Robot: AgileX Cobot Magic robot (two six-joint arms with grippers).
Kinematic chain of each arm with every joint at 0, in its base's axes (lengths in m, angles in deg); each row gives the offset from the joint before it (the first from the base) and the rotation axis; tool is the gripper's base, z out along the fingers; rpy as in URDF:
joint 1: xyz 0 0 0.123 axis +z
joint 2: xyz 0 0 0 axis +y
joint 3: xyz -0.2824 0 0.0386 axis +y
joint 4: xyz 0.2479 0 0.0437 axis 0.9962 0 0.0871
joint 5: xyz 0 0 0 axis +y
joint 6: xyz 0.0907 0 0.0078 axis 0.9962 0 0.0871
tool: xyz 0 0 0 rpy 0 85 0
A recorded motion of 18 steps. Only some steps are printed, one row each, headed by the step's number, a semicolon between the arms.
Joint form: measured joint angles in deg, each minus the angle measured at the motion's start. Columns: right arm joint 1, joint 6, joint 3, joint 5, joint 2, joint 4; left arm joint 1, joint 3, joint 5, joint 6, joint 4, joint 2.
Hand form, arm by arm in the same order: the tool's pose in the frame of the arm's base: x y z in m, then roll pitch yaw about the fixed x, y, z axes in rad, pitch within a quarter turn. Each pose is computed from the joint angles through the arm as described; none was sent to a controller.
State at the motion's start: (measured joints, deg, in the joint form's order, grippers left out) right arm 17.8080 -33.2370 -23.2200 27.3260 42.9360 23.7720; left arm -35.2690 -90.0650 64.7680 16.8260 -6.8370 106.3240
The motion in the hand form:
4: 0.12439 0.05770 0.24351 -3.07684 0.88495 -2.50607; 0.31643 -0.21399 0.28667 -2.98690 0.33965 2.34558
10: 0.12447 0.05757 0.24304 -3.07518 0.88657 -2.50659; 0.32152 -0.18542 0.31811 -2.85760 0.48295 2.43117
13: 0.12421 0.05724 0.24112 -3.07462 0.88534 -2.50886; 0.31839 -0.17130 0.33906 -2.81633 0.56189 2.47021
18: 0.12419 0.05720 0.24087 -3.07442 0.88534 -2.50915; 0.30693 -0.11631 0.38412 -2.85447 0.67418 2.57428
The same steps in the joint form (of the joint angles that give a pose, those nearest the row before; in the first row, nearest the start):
4: 0.00 0.00 0.00 0.00 0.00 0.00; 4.38 0.00 0.54 3.75 -8.00 -2.51
10: 0.00 0.01 0.14 -0.27 0.00 -0.01; 10.85 0.10 0.43 10.27 -18.88 -6.54
13: 0.00 0.00 0.56 -0.66 0.00 0.00; 13.52 0.10 0.49 12.48 -22.96 -9.41
18: 0.00 0.00 0.62 -0.73 0.00 0.00; 21.91 0.10 1.87 13.06 -23.51 -17.01

